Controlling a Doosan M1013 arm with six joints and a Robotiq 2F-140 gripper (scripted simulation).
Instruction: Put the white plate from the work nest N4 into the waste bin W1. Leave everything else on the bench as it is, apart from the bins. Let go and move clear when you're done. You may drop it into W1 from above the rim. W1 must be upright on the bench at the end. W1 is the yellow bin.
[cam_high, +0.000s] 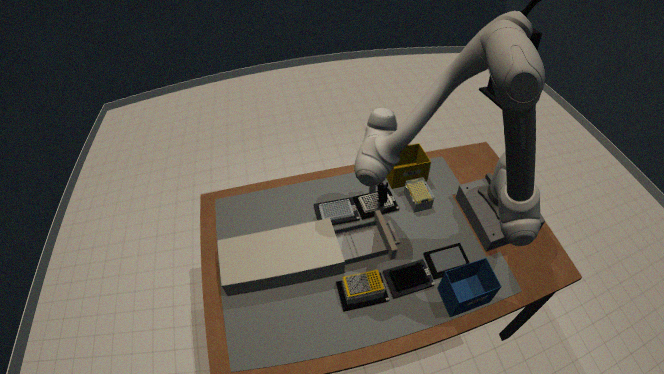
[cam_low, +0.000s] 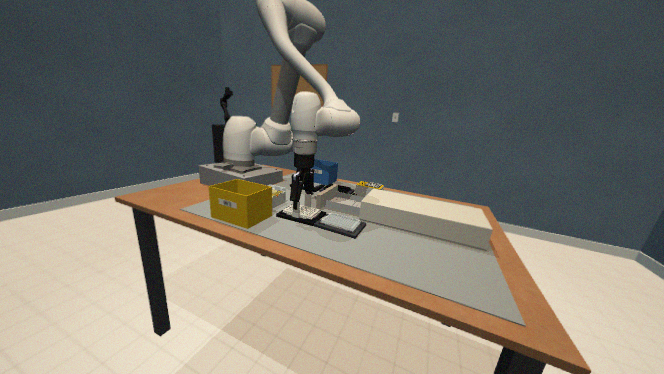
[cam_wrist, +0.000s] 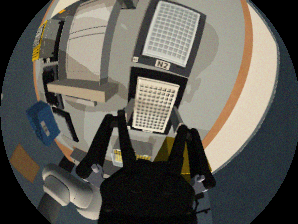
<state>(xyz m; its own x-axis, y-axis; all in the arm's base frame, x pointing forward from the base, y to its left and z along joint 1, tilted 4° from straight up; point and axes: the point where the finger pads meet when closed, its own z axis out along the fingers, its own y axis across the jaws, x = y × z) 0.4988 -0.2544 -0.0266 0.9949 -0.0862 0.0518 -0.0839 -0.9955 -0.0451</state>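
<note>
My hand is 2 cm above the white plate. From my hand the other things lie so: yellow bin 20 cm behind, 11 cm to the right; then pale grey plate 17 cm ahead, 2 cm to the right, 2 cm below; then black nest 3 cm below.
</note>
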